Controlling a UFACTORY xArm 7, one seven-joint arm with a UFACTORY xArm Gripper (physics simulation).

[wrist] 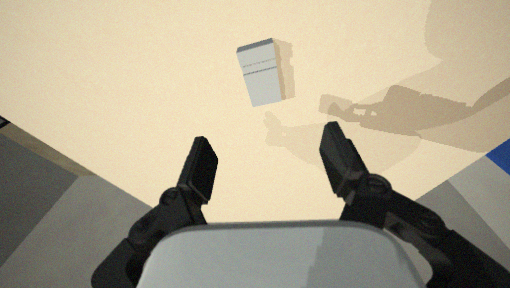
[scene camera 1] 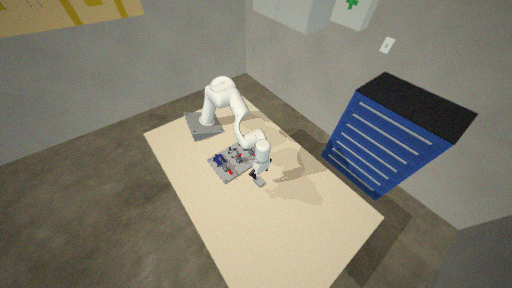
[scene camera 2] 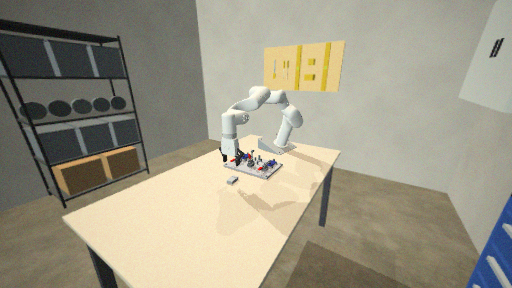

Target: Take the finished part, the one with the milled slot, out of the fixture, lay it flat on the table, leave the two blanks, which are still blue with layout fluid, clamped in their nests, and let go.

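Frame: origin at the arm's base, x ahead, y left, z up, level; metres.
Seen in the pictures: gripper, fingertip midpoint: (wrist: pixel 264 142) (scene camera 1: pixel 259 173) (scene camera 2: pixel 231 163); arm's base at its link origin: (scene camera 1: pixel 206 121) (scene camera 2: pixel 280 143).
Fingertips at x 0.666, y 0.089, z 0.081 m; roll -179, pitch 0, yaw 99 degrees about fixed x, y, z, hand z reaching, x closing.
Note:
Pixels of each thing's middle, then the offset from my fingertips to it. Level surfaces: height alone.
- finished part at the middle of its body: (wrist: pixel 261 76) (scene camera 2: pixel 232 179) (scene camera 1: pixel 258 181) dy -0.001, dx -0.003, dz -0.109 m
- table at its surface level: dz -0.119 m
- fixture at the middle of its body: (scene camera 2: pixel 253 165) (scene camera 1: pixel 236 158) dy -0.039, dx -0.239, dz -0.112 m
The finished part (scene camera 1: pixel 259 183) (scene camera 2: pixel 232 180) (wrist: pixel 260 75) is a small light grey block lying flat on the table (scene camera 1: pixel 240 225) (scene camera 2: pixel 165 215) (wrist: pixel 125 75), outside the fixture, with thin slot lines across its top in the wrist view. My gripper (scene camera 1: pixel 261 169) (scene camera 2: pixel 231 159) (wrist: pixel 264 142) is open and empty, above the table near the part and apart from it. The fixture (scene camera 1: pixel 226 178) (scene camera 2: pixel 250 171) is a grey plate with clamps. One blue blank (scene camera 1: pixel 219 160) (scene camera 2: pixel 271 163) sits at its far side from the gripper. The other blank is partly hidden by the arm and gripper; its clamping is too small to tell.
The fixture's upright clamps and red handles stand close beside the gripper. The arm's grey base plate (scene camera 1: pixel 207 131) is at the table's back end. A blue drawer cabinet (scene camera 1: pixel 385 145) stands beyond the table's side. A shelf rack (scene camera 2: pixel 134 107) stands by the wall.

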